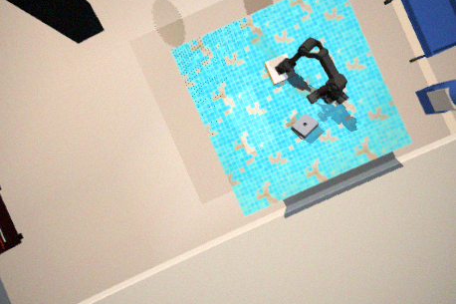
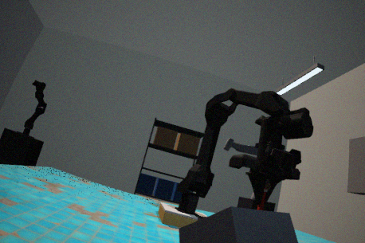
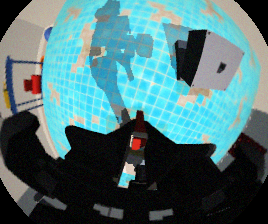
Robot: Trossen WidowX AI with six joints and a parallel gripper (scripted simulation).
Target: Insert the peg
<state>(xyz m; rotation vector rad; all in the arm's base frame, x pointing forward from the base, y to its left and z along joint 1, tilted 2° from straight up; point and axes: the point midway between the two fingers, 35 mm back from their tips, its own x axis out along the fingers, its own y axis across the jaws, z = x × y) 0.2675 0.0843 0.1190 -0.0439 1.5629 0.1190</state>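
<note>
My gripper tip is now 16 cm short of the grey sloped panel, 14 cm to the left of it and 5 cm above it. The rest, counted from my gripper tip: red peg (2 cm above).
</note>
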